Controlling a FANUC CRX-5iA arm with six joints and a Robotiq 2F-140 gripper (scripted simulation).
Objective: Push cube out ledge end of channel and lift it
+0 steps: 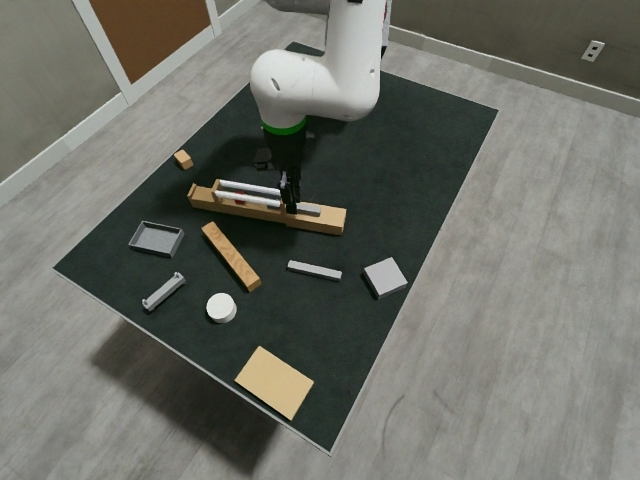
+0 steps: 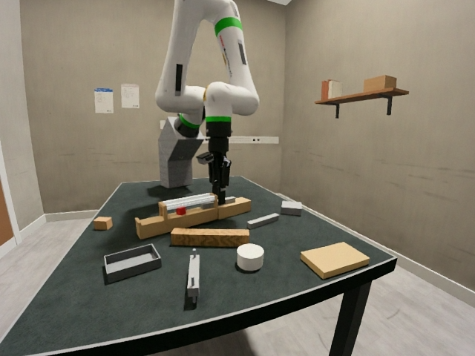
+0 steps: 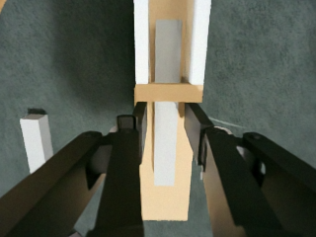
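The grey stick is 150 mm to the left of my hand, 100 mm ahead of it and 80 mm below it. Round my hand: grey square block (310 mm to the left, 70 mm below, 10 mm ahead); then red cube (140 mm to the right, 70 mm ahead, 30 mm below); then wooden beam (200 mm ahead, 70 mm below, 50 mm to the right).
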